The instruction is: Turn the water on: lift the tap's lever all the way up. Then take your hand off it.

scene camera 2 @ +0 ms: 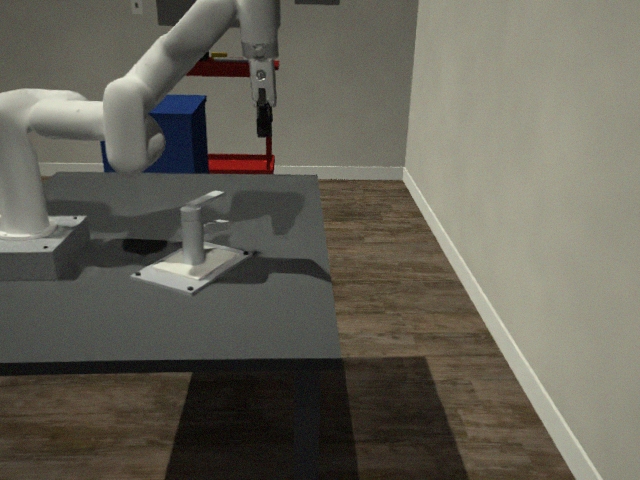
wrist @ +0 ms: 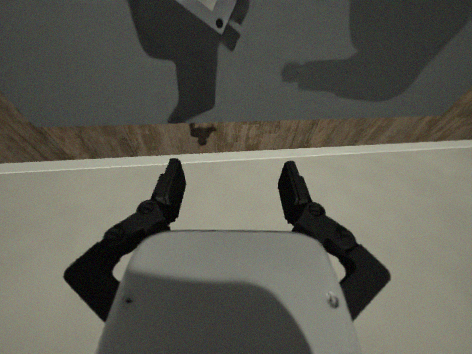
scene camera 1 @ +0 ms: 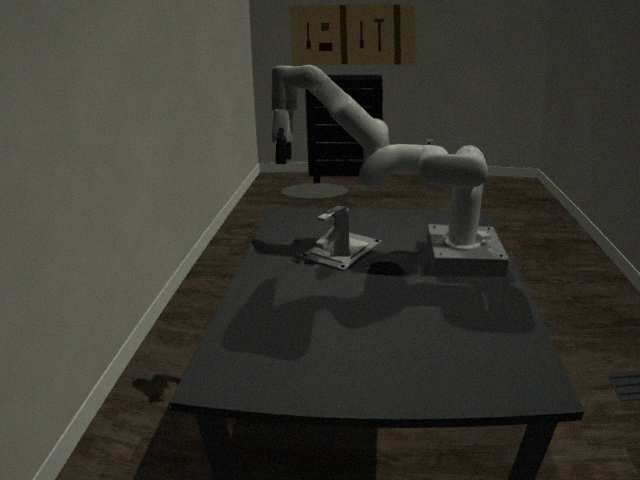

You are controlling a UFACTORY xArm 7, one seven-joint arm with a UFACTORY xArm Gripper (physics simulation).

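Places are measured from the arm's base along level axes (x right, y up, z back), in millimetres.
Pixels of known places: gripper, fingertip midpoint: (scene camera 2: 265, 129) (wrist: 232, 171) (scene camera 1: 283, 161); arm's base at its link origin: (scene camera 2: 27, 231) (scene camera 1: 461, 242).
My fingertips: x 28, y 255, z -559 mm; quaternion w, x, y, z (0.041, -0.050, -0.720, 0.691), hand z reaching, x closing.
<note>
Ahead of a thing's pixels: the offset from my fingertips to its top centre. Level surfaces: height alone.
The tap has an upright round body @(dy -196, dx +42, dz +171 mm) (scene camera 1: 341, 235) (scene camera 2: 192, 237) on a square base plate @(dy -308, dx +42, dz +171 mm) (scene camera 1: 330, 262) (scene camera 2: 165, 280) (wrist: 224, 12). Its flat lever @(dy -164, dx -6, dz +142 mm) (scene camera 1: 331, 212) (scene camera 2: 207, 197) extends from the top of the body on the side away from the arm's base, above the spout @(dy -221, dx -18, dz +135 mm) (scene camera 2: 217, 222). In scene camera 2 the lever slants up toward its tip; its exact angle is hard to tell. My gripper (scene camera 1: 283, 159) (scene camera 2: 264, 133) (wrist: 232, 171) is open and empty, pointing down. It hangs well above and beyond the lever tip, apart from the tap. The lever does not show in the wrist view.
The tap stands on a dark grey table @(dy -320 mm) (scene camera 1: 382, 372) (scene camera 2: 268, 320) (wrist: 310, 30). The arm's base block (scene camera 1: 467, 263) (scene camera 2: 31, 263) is on the same table. A pale wall (scene camera 1: 129, 155) (scene camera 2: 516, 155) (wrist: 235, 200) rises past the table's edge, with a strip of floor between.
</note>
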